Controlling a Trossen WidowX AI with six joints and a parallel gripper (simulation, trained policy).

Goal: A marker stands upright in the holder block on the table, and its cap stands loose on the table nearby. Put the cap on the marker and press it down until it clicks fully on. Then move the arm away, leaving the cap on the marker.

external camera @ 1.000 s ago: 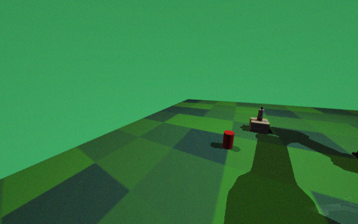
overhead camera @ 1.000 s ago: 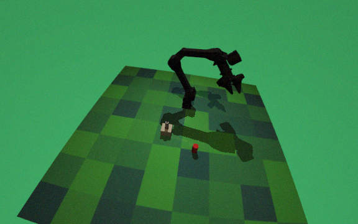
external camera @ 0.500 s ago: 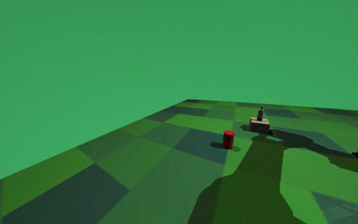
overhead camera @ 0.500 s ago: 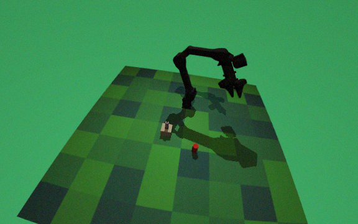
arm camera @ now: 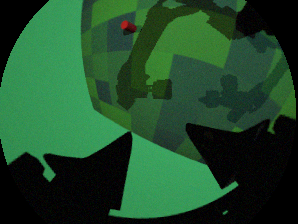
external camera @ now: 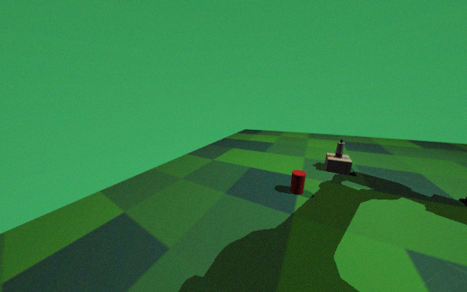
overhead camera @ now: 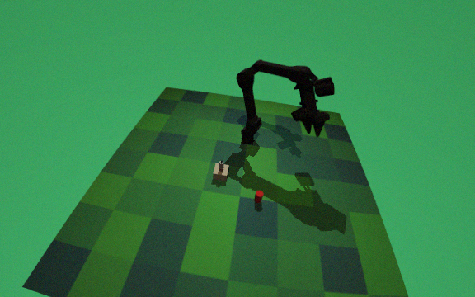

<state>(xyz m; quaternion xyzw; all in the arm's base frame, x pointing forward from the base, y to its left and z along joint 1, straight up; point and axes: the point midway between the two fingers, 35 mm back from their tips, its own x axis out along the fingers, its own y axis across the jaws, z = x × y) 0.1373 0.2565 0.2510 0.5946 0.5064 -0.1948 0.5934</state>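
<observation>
Now: the red cap 21 cm ahead of my gripper tip, 19 cm to the right of it and 20 cm below it. Also, from my gripper tip: holder block: 11 cm ahead, 37 cm to the right, 20 cm below.
</observation>
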